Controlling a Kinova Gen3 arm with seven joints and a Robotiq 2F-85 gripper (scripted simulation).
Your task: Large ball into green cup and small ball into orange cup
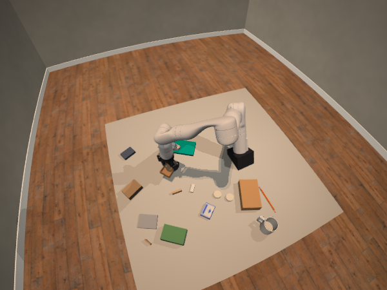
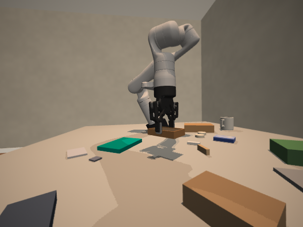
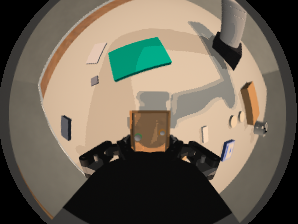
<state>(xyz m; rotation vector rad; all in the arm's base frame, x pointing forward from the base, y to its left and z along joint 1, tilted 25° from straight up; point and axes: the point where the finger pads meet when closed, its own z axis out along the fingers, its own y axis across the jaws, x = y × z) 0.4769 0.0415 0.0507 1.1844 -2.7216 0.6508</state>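
My gripper is now 20 mm above the covered wooden puzzle. Round my hand: teal slab: 180 mm to the right, 120 mm behind, 80 mm below; then white block: 140 mm to the left, 110 mm behind, 90 mm below; then small wooden block: 130 mm to the left, 80 mm below, 10 mm behind.
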